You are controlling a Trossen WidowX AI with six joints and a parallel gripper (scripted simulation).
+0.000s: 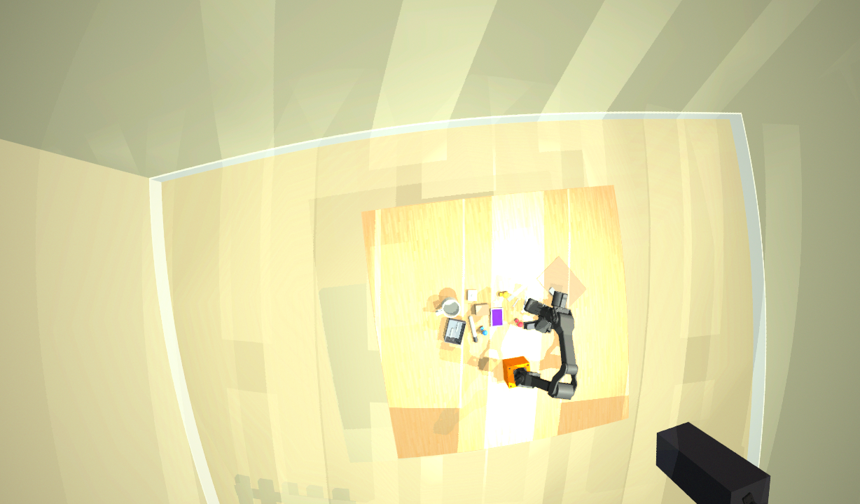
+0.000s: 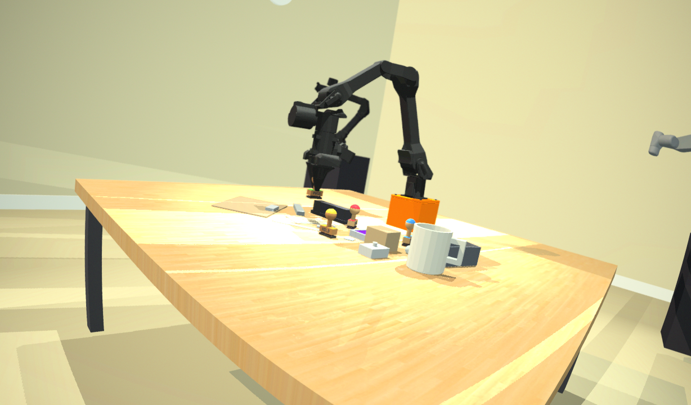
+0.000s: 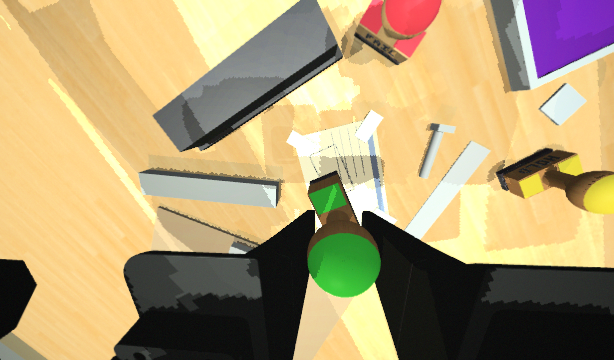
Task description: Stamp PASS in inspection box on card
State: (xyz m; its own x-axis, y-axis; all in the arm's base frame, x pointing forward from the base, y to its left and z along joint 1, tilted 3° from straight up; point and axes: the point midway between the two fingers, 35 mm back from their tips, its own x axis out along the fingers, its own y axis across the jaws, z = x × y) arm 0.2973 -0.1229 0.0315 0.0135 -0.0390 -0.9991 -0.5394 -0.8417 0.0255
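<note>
My gripper tip is 1 cm short of the white card and 8 cm above it. From my gripper tip the other things lie so: green-knobbed PASS stamp right at my gripper tip; red-knobbed stamp 7 cm behind, 9 cm to the left, 6 cm below; small bolt 2 cm ahead, 9 cm to the left, 8 cm below.
</note>
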